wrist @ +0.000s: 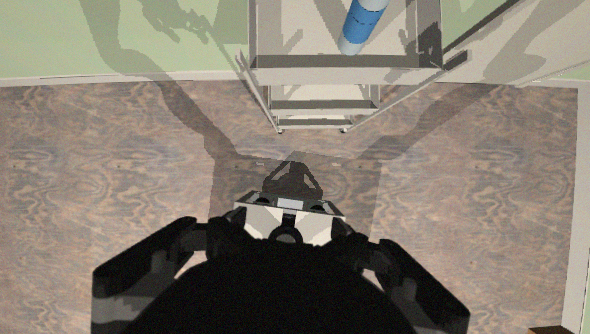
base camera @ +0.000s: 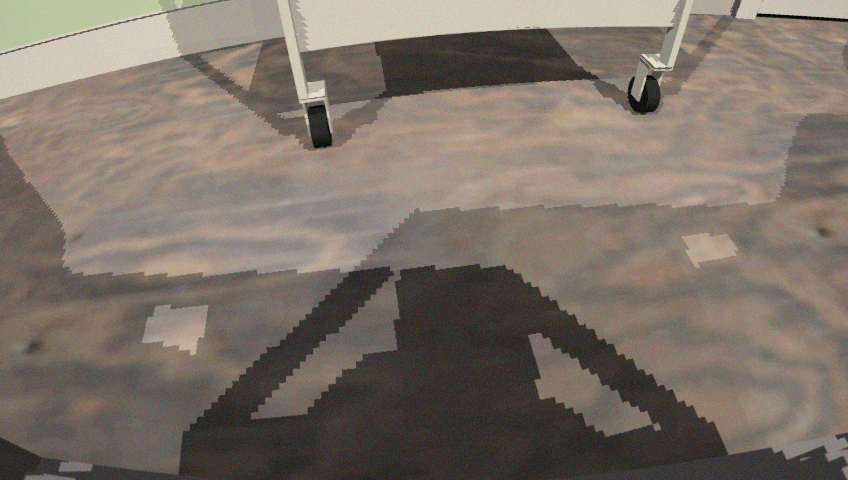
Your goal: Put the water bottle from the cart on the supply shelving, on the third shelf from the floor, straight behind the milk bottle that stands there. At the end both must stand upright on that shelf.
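Frame: origin at the arm's base, x ahead, y left, z up, level; centimetres.
Where they show: gripper, fingertip midpoint: (wrist: 288, 221).
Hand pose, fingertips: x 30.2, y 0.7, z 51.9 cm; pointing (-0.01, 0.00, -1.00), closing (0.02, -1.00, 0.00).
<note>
After its pixels a point has its place.
The water bottle (wrist: 361, 21) @(x 65.4, y -8.3, z 36.7 cm), with a blue label, stands upright on the top tray of the cart (wrist: 345, 76) @(x 57.9, y -8.2, z 30.2 cm) (base camera: 476, 17) @(x 57.4, y -4.6, z -25.0 cm), near the tray's front edge and right of its middle. Its upper part is cut off by the top of the wrist view. My gripper (wrist: 288, 221) @(x 30.2, y 0.7, z 51.9 cm) is open and empty. It points down, with its fingers apart in the lower part of the wrist view, on my side of the cart and clear of the bottle. The supply shelving and the milk bottle do not show in either view.
The cart's lower part stands ahead on casters (base camera: 319, 126) @(x 54.1, y 13.0, z -35.8 cm) (base camera: 644, 93) @(x 61.0, y -27.5, z -36.2 cm). Behind the cart is a green wall (wrist: 45, 40) @(x 77.3, y 125.9, z -2.2 cm) (base camera: 65, 17) @(x 85.6, y 64.9, z -27.9 cm). A pale door (wrist: 545, 45) @(x 107.7, y -109.3, z -1.7 cm) is at the right. The corner of a brown thing (wrist: 550, 330) @(x -64.7, y -212.6, z -36.8 cm) shows at the lower right.
</note>
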